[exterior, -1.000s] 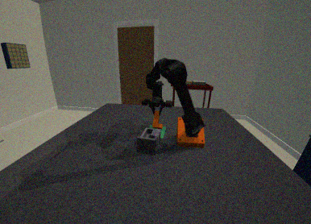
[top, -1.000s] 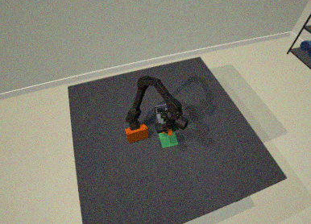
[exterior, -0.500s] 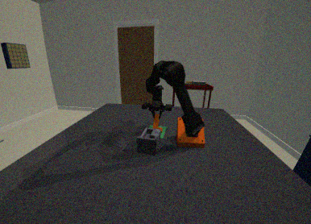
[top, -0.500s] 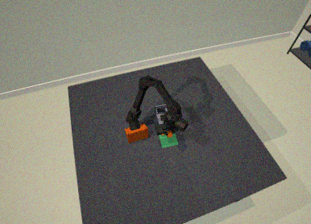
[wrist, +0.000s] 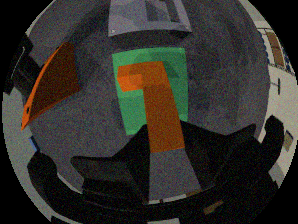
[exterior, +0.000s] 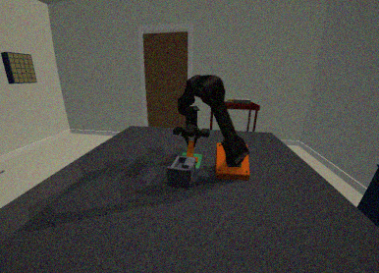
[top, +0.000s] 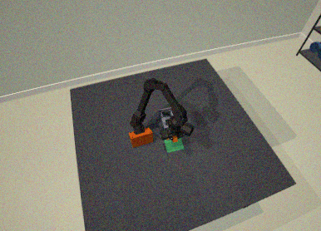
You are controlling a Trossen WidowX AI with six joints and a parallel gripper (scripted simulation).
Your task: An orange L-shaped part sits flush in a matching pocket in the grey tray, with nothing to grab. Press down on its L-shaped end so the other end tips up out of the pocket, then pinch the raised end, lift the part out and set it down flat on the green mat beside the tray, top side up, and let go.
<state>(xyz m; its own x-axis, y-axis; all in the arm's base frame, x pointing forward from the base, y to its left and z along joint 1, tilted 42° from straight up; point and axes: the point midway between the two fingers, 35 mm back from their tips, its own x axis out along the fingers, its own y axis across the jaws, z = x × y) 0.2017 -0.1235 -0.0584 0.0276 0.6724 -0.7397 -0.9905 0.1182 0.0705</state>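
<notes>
Now: the orange L-shaped part 3 cm to the left of my gripper tip, 3 cm below it and 1 cm behind it. The rest, counted from my gripper tip: grey tray 18 cm to the left, 9 cm below, 3 cm ahead; then green mat 9 cm below, 2 cm to the left.
</notes>
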